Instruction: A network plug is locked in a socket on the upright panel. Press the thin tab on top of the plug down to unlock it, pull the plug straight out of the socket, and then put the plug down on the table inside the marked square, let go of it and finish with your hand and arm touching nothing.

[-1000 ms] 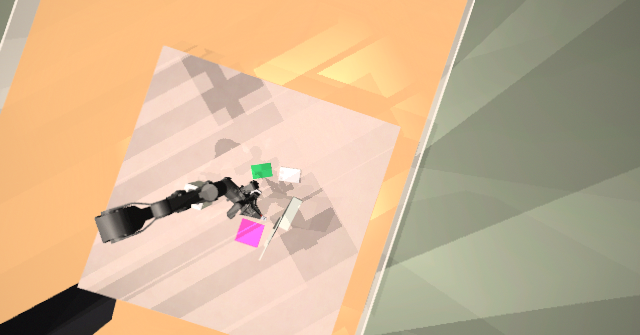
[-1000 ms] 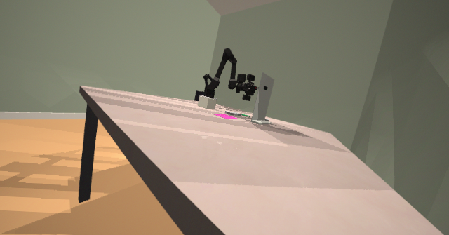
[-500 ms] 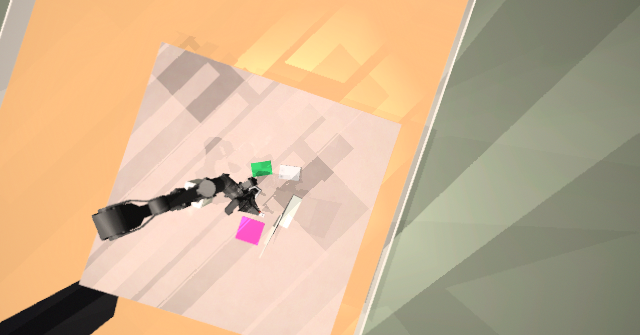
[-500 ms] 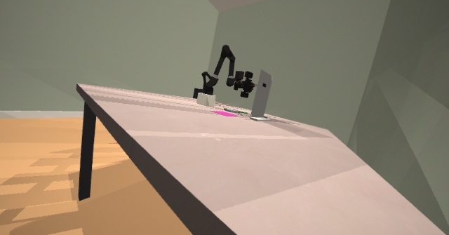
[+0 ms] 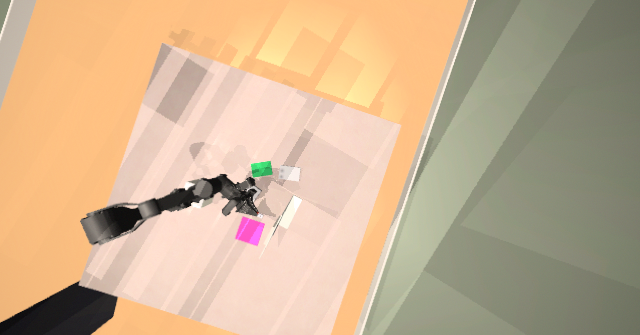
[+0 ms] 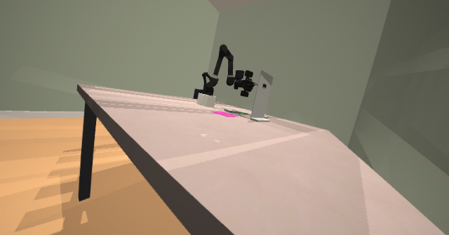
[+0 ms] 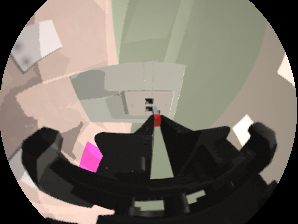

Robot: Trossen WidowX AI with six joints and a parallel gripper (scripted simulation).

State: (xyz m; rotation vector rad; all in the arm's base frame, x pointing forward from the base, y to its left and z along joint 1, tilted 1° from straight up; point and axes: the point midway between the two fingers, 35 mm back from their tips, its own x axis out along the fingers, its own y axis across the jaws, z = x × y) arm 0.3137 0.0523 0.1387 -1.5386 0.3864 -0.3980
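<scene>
My gripper tip is 9 cm above the grey upright panel, 8 cm short of it and 4 cm to the left of it. The rest, counted from my gripper tip: plug (1 cm ahead).
</scene>
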